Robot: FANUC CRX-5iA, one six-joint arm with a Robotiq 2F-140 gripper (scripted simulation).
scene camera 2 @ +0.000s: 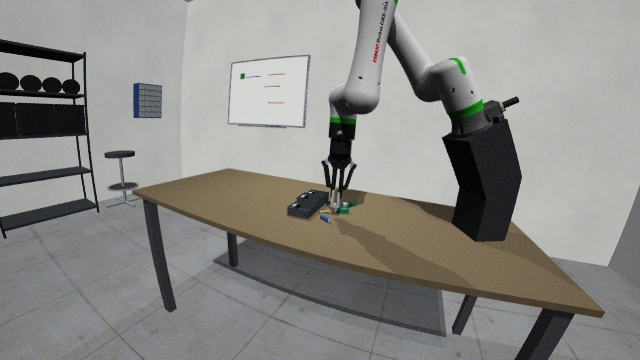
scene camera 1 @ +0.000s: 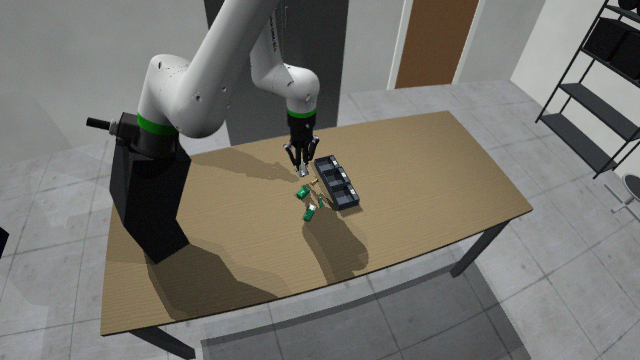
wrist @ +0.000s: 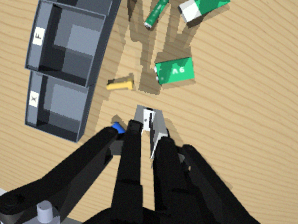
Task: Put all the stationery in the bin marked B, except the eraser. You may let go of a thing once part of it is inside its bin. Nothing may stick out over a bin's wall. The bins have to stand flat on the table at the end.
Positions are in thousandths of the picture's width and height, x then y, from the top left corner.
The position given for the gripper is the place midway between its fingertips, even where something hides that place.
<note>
In view: the gripper (scene camera 2: 524,574).
The gripper also shows in scene camera 1 (scene camera 1: 471,485) and in the wrist view (wrist: 492,525).
</note>
